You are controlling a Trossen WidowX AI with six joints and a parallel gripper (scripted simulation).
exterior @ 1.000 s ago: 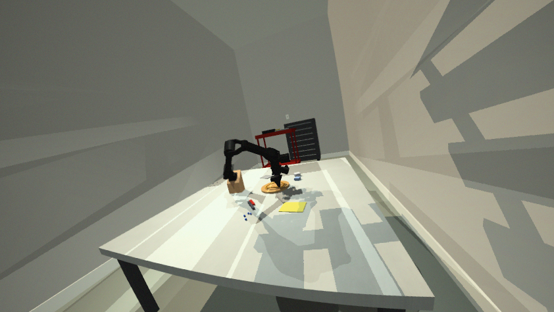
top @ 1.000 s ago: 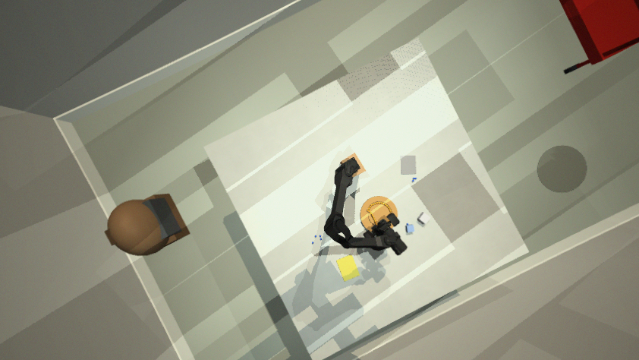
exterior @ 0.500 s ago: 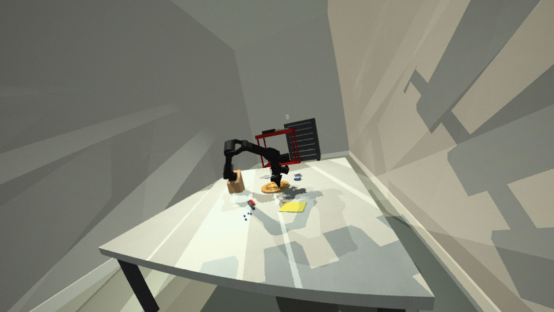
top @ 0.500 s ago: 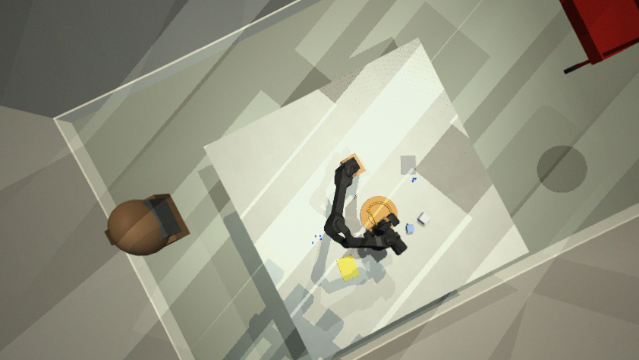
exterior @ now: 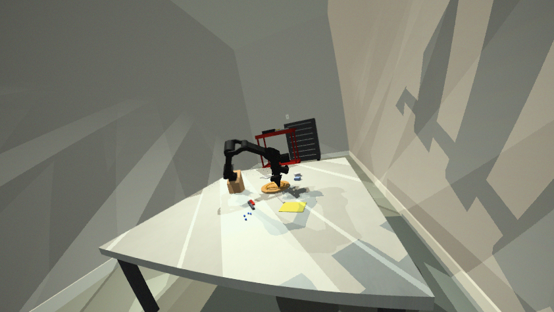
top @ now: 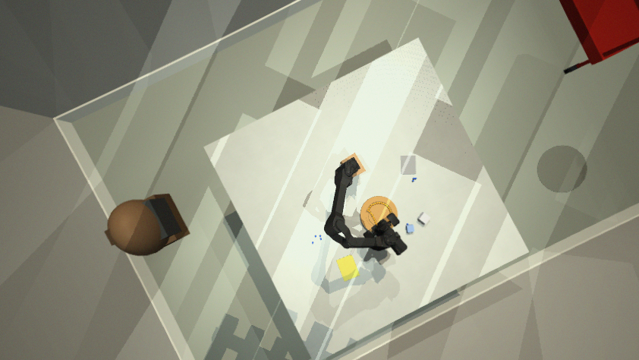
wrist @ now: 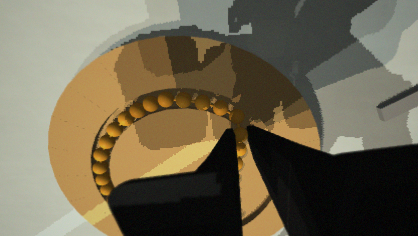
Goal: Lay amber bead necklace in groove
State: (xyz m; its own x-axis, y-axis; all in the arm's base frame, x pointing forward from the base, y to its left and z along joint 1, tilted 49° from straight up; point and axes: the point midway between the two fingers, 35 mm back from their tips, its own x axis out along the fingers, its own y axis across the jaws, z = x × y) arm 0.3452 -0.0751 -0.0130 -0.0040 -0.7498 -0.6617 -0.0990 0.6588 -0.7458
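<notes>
Now: the round bead board 40 mm behind my gripper tip, 40 mm to the left of it and 10 mm below it. From my gripper tip the other things lie so: light blue cube (110 mm ahead, 140 mm to the left, 10 mm below); then red-handled tool (130 mm behind, 190 mm to the right, 10 mm below); then white cube (100 mm ahead, 240 mm to the left).
</notes>
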